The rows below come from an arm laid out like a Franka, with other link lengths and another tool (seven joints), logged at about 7 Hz.
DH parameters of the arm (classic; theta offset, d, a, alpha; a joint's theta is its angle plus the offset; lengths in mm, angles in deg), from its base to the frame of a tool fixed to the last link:
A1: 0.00 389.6 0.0 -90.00
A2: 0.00 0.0 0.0 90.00
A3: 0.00 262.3 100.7 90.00
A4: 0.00 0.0 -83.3 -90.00
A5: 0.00 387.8 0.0 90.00
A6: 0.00 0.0 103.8 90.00
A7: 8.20 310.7 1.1 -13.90
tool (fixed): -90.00 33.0 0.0 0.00
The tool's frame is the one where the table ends.
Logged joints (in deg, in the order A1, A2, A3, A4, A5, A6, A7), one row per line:
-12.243 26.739 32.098 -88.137 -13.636 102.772 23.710
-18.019 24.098 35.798 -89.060 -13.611 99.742 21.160
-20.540 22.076 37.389 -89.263 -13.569 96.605 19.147
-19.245 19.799 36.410 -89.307 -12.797 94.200 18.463
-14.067 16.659 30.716 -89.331 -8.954 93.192 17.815
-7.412 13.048 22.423 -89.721 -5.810 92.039 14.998
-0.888 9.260 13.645 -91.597 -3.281 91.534 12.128
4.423 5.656 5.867 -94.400 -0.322 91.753 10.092
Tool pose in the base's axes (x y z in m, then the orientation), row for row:
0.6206 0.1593 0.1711 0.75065 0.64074 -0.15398 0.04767
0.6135 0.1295 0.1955 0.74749 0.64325 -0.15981 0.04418
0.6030 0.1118 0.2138 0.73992 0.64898 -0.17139 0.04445
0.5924 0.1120 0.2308 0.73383 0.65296 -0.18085 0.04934
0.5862 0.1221 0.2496 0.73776 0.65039 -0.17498 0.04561
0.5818 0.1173 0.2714 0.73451 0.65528 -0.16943 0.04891
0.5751 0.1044 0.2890 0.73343 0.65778 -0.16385 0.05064
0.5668 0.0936 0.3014 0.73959 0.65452 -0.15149 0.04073
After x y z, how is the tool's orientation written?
As a quaternion, x y z w.
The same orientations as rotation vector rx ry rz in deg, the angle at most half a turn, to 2 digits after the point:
131.16 111.96 -26.91
130.89 112.64 -27.98
129.54 113.62 -30.01
128.09 113.98 -31.57
129.07 113.79 -30.61
128.25 114.41 -29.58
127.92 114.73 -28.58
129.78 114.85 -26.58

